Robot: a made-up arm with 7 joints. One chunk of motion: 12 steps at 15 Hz.
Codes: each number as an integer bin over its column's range. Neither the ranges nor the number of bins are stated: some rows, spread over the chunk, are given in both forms.
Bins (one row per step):
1: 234 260 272 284 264 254 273
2: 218 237 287 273 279 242 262
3: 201 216 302 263 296 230 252
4: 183 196 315 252 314 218 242
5: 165 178 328 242 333 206 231
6: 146 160 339 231 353 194 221
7: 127 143 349 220 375 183 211
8: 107 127 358 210 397 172 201
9: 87 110 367 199 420 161 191
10: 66 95 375 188 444 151 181
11: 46 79 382 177 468 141 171
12: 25 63 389 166 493 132 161
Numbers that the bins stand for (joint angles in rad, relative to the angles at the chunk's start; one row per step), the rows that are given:
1: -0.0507 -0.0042 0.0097 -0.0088 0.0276 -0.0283 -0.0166
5: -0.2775 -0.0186 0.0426 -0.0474 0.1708 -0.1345 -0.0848
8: -0.4682 -0.0276 0.0602 -0.0768 0.3035 -0.2096 -0.1335
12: -0.7378 -0.0389 0.0784 -0.1173 0.5027 -0.2981 -0.1985
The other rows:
2: -0.1033 -0.0083 0.0185 -0.0189 0.0587 -0.0549 -0.0344
3: -0.1592 -0.0120 0.0273 -0.0281 0.0940 -0.0814 -0.0507
4: -0.2184 -0.0155 0.0349 -0.0382 0.1314 -0.1079 -0.0669
6: -0.3400 -0.0218 0.0490 -0.0575 0.2123 -0.1610 -0.1010
7: -0.4025 -0.0248 0.0549 -0.0677 0.2579 -0.1853 -0.1173
9: -0.5340 -0.0306 0.0655 -0.0870 0.3512 -0.2340 -0.1498
10: -0.6030 -0.0333 0.0702 -0.0971 0.4010 -0.2561 -0.1660
11: -0.6688 -0.0361 0.0743 -0.1072 0.4508 -0.2782 -0.1823

